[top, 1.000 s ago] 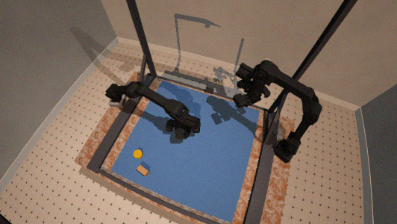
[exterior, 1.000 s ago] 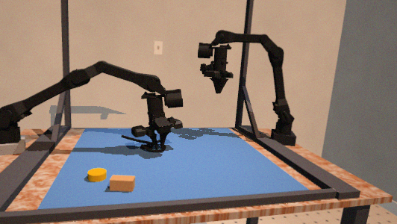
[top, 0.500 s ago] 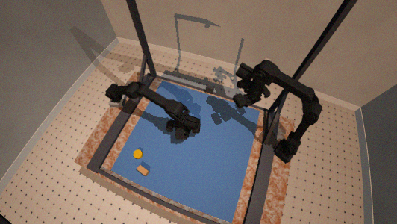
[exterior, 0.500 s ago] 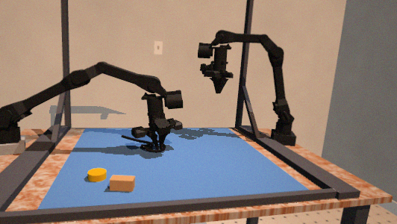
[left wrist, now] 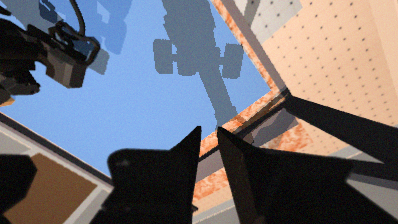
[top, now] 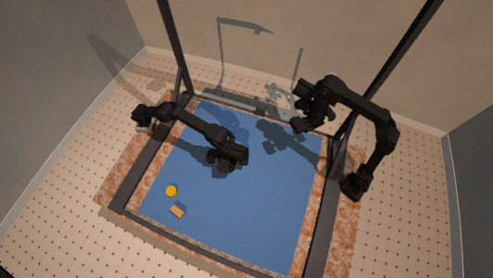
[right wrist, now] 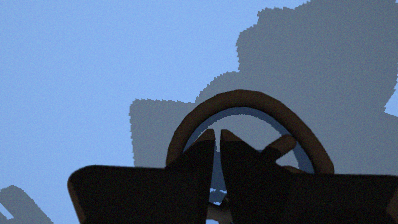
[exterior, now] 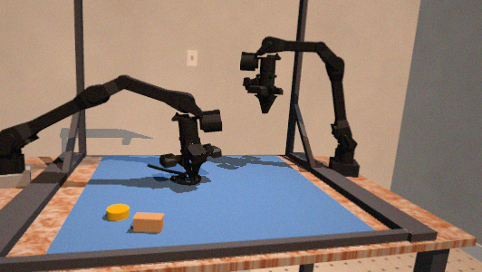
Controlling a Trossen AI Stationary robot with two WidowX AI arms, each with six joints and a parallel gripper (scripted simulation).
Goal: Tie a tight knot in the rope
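Right now my right hand is 40 mm to the right of the blue mat, 40 mm above it and 30 mm short of it. From my right hand the other things lie so: yellow disc (220 mm ahead, 210 mm to the right, 20 mm below); then orange block (290 mm ahead, 140 mm to the right, 20 mm below).
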